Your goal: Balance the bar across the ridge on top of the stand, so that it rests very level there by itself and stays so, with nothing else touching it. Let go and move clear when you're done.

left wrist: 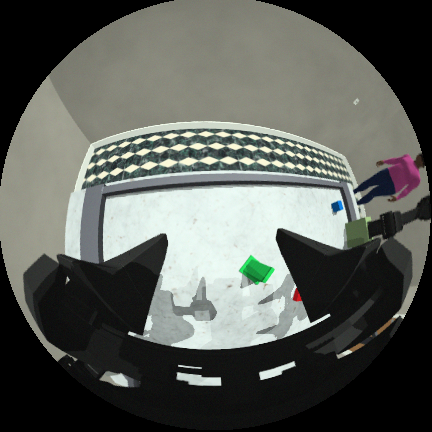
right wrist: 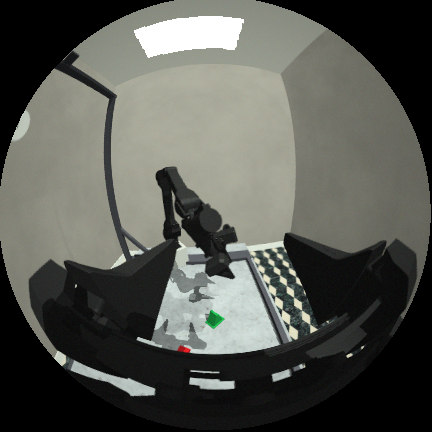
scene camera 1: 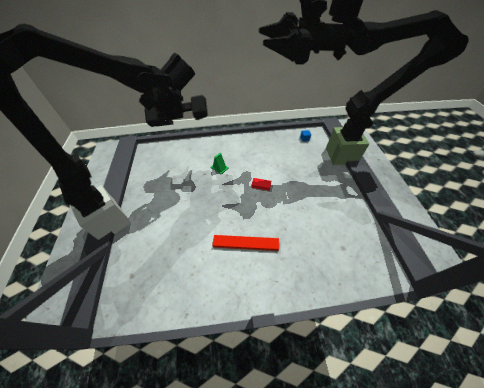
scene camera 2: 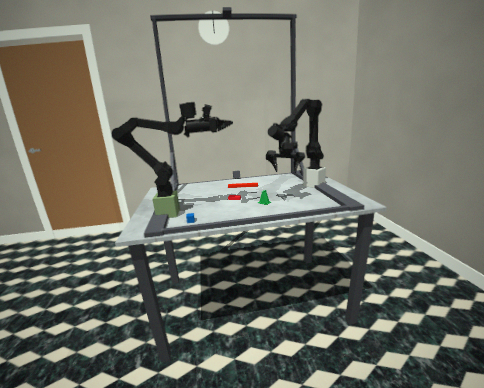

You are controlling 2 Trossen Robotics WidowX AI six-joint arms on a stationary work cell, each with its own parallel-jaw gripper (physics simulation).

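Seen in the pictures: left gripper, fingertip midpoint: (left wrist: 222,236) (right wrist: 231,269) (scene camera 1: 185,120) (scene camera 2: 286,172); right gripper, fingertip midpoint: (right wrist: 231,241) (scene camera 1: 260,36) (scene camera 2: 232,122); left arm's base, link origin: (scene camera 1: 91,204) (scene camera 2: 314,168); right arm's base, link origin: (left wrist: 369,229) (scene camera 1: 351,135) (scene camera 2: 165,194).
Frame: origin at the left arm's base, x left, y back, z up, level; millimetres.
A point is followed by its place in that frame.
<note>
The long orange-red bar (scene camera 1: 246,243) @[x -363, y -269, z -93 mm] (scene camera 2: 243,185) @[x -346, y -280, z -99 mm] lies flat on the table, apart from the stand. The small green stand (scene camera 1: 219,164) @[x -78, y -407, z -76 mm] (scene camera 2: 264,198) @[x -52, y -427, z -79 mm] (left wrist: 257,270) @[x -54, y -411, z -69 mm] (right wrist: 214,319) @[x -73, y -428, z -69 mm] is upright on the table, with its narrow ridge on top and nothing resting on it. My left gripper (scene camera 2: 288,168) @[x 49, y -380, z 63 mm] (left wrist: 222,236) @[x 49, y -380, z 63 mm] is open and empty, raised above the table. My right gripper (scene camera 1: 262,36) @[x -129, y -545, z 309 mm] (scene camera 2: 232,123) @[x -129, y -545, z 309 mm] is open and empty, held high and roughly horizontal. The bar does not show in either wrist view.
A short red block (scene camera 1: 261,184) @[x -242, y -460, z -93 mm] (scene camera 2: 234,197) @[x -226, y -477, z -96 mm] (right wrist: 184,349) @[x -216, y -457, z -93 mm] lies between the bar and the stand's row, right of the stand in scene camera 1. A blue cube (scene camera 1: 305,135) @[x -196, y -776, z -79 mm] (scene camera 2: 190,218) @[x -176, y -800, z -88 mm] (left wrist: 337,206) @[x -184, y -775, z -83 mm] sits near the green arm base (scene camera 1: 347,147) @[x -377, y -760, z -20 mm]. A dark frame (scene camera 1: 230,131) @[x 61, y -583, z -97 mm] edges the table.
</note>
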